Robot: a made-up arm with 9 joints.
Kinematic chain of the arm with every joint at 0, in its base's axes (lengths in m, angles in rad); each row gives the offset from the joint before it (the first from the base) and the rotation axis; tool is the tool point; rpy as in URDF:
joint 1: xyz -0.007 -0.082 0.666 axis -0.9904 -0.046 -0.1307
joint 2: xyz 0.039 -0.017 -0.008 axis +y
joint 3: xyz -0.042 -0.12 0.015 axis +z
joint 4: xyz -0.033 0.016 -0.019 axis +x
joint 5: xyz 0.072 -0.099 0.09 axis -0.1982 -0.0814 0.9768
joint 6: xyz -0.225 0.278 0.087 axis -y
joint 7: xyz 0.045 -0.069 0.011 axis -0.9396 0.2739 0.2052
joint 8: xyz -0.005 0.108 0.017 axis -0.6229 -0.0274 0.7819
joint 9: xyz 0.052 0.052 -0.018 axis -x
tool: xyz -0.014 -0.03 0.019 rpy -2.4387 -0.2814 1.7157
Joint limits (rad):
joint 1: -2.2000..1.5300
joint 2: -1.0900..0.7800
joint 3: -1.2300..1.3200
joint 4: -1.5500..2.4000
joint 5: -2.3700..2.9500
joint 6: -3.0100..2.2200
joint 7: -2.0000..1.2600
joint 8: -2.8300..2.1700
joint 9: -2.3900..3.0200
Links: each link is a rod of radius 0.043 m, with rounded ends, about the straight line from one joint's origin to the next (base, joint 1, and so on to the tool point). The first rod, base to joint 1, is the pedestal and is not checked.
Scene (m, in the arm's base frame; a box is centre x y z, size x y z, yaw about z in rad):
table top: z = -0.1
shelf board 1: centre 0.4 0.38 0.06 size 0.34 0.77 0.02 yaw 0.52
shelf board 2: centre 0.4 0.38 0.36 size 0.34 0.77 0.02 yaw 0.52
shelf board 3: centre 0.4 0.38 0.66 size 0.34 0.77 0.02 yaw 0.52
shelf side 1: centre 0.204 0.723 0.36 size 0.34 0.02 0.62 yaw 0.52
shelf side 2: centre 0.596 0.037 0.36 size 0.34 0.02 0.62 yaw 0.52
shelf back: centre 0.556 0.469 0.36 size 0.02 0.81 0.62 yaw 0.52
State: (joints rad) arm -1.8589 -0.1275 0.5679 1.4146 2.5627 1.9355 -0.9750 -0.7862 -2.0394
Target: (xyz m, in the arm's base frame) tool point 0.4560 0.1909 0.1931
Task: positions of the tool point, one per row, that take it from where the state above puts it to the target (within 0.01 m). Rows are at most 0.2 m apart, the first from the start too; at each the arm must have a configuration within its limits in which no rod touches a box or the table.
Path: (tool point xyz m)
1: 0.2229 0.5221 0.5067
2: 0.1631 0.4961 0.5112
3: 0.0894 0.4575 0.5070
4: 0.0142 0.4033 0.4967
5: 0.0831 0.3271 0.3551
6: 0.1490 0.2039 0.2492
7: 0.2089 0.0494 0.1931
8: 0.3094 0.1087 0.2032
9: 0.3938 0.1427 0.2164
10: 0.4467 0.1621 0.2147
11: 0.4560 0.1909 0.1931

